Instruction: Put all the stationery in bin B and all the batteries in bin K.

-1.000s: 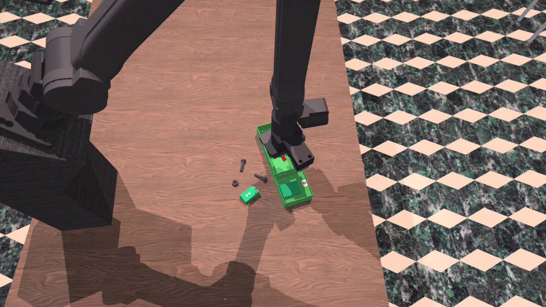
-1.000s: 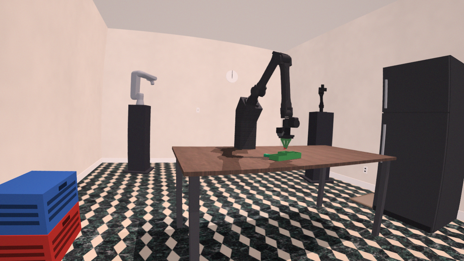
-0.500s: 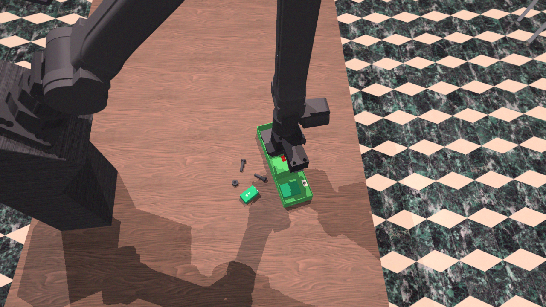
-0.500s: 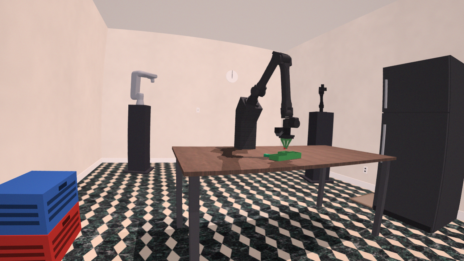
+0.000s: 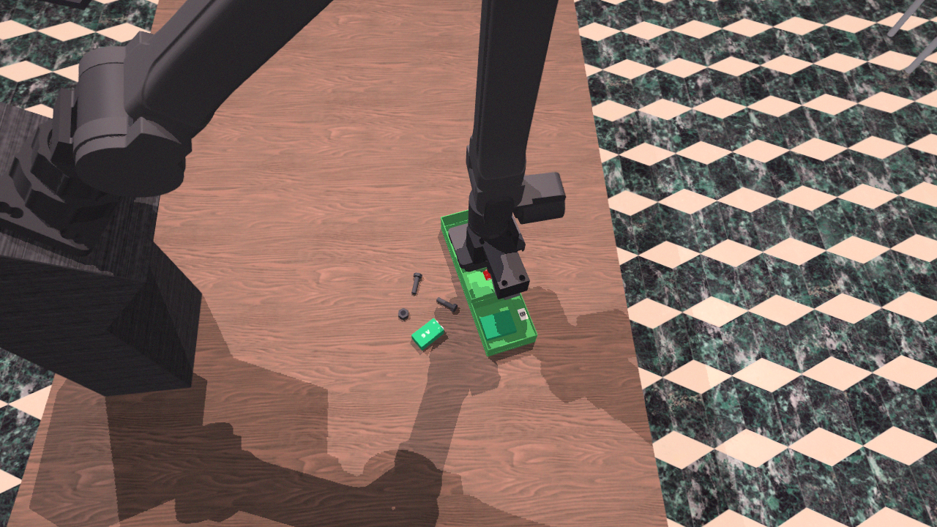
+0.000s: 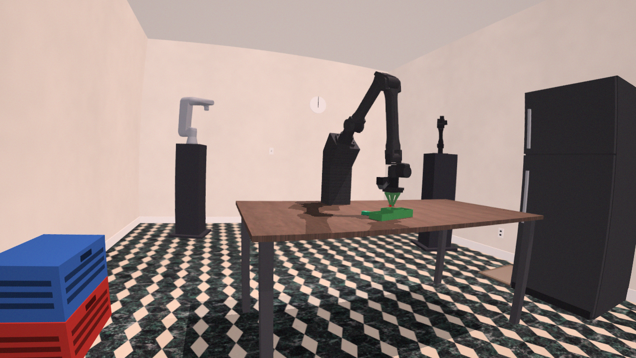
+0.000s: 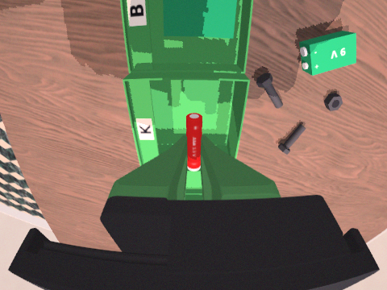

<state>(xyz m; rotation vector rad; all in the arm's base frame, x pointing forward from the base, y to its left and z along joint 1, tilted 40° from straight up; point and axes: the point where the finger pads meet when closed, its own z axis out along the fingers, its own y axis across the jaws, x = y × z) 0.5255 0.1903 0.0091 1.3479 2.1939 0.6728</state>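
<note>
Right now the joined green bins is 40 mm below my hand and 10 mm ahead of it. Also, from my hand: red cylindrical battery (right at my hand); then green 9V battery (110 mm to the right, 60 mm below, 60 mm behind); then flat green pad (80 mm to the right, 50 mm below, 40 mm ahead).
</note>
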